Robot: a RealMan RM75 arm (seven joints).
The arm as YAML. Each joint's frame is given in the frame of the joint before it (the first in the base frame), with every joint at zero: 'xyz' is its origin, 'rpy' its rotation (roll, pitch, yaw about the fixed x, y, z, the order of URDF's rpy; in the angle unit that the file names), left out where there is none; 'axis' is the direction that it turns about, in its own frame. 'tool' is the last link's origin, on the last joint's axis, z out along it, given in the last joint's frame.
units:
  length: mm
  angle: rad
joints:
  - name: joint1
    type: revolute
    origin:
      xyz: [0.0, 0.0, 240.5]
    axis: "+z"
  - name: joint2
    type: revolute
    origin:
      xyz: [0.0, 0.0, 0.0]
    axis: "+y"
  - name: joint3
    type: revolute
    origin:
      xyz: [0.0, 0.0, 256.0]
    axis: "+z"
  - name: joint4
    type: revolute
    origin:
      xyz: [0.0, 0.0, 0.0]
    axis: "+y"
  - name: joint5
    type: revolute
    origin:
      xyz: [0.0, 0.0, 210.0]
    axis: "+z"
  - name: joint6
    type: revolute
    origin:
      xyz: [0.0, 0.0, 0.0]
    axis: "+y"
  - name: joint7
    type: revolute
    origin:
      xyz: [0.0, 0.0, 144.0]
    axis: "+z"
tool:
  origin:
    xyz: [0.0, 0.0, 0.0]
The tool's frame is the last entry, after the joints.
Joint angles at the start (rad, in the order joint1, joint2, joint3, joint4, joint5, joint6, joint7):
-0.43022, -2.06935, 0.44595, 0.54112, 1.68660, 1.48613, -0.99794
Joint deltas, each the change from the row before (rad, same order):
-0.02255, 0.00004, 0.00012, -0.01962, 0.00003, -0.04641, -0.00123
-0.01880, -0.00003, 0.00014, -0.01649, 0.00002, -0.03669, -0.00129
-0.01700, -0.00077, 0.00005, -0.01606, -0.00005, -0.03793, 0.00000
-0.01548, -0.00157, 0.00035, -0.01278, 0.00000, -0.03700, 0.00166
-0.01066, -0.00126, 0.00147, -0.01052, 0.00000, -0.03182, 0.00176
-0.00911, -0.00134, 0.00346, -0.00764, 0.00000, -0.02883, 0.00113
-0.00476, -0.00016, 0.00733, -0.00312, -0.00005, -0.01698, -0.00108
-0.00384, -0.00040, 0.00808, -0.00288, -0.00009, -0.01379, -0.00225
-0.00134, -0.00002, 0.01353, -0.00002, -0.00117, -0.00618, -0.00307
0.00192, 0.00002, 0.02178, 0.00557, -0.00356, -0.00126, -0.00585
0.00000, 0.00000, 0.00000, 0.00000, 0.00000, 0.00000, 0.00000
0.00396, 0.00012, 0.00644, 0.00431, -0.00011, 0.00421, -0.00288
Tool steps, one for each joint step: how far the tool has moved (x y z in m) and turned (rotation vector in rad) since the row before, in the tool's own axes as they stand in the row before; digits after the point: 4 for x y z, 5 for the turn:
-0.0017, -0.0034, 0.0090, 0.01977, -0.01429, -0.00969
-0.0012, -0.0022, 0.0075, 0.01442, -0.01132, -0.00842
-0.0017, -0.0019, 0.0069, 0.01638, -0.01302, -0.00814
-0.0015, -0.0016, 0.0064, 0.01648, -0.01334, -0.00451
-0.0019, -0.0012, 0.0046, 0.01501, -0.01367, -0.00386
-0.0016, -0.0009, 0.0041, 0.01247, -0.01354, -0.00181
-0.0009, -0.0003, 0.0025, 0.00406, -0.01066, 0.00053
-0.0009, 0.0002, 0.0022, 0.00142, -0.00964, -0.00070
-0.0005, 0.0011, 0.0016, -0.00615, -0.00801, 0.00185
-0.0001, 0.0016, 0.0011, -0.01202, -0.00780, 0.00476
0.0000, 0.0000, 0.0000, 0.00000, 0.00000, 0.00000
-0.0003, 0.0005, -0.0010, -0.00487, -0.00183, 0.00138

